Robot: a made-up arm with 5 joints.
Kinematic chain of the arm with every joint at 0, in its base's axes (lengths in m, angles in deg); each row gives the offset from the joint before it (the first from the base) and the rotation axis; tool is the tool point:
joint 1: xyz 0 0 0.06 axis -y
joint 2: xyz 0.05 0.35 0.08 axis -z
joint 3: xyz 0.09 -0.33 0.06 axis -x
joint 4: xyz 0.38 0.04 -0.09 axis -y
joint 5: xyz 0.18 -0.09 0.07 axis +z
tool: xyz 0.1 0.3 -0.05
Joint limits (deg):
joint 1: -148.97..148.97
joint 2: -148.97..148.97
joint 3: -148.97..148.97
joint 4: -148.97..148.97
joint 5: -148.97..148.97
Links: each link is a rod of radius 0.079 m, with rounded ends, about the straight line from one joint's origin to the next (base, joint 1, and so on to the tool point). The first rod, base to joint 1, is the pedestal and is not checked.
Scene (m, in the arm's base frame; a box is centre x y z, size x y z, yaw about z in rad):
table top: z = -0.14
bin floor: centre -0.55 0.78 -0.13 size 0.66 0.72 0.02 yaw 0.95
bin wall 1: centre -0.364 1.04 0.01 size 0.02 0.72 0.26 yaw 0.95
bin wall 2: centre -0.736 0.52 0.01 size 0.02 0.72 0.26 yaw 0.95
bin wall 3: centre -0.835 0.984 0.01 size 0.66 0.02 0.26 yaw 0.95
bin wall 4: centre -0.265 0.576 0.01 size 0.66 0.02 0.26 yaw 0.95
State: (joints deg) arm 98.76 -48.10 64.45 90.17 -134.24
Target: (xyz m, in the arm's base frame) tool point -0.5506 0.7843 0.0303
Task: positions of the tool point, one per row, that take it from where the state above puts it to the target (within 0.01 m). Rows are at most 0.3 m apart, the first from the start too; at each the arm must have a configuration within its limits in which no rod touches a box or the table.
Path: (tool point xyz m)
1: -0.6368 0.6706 0.2745
2: -0.5506 0.7843 0.0303

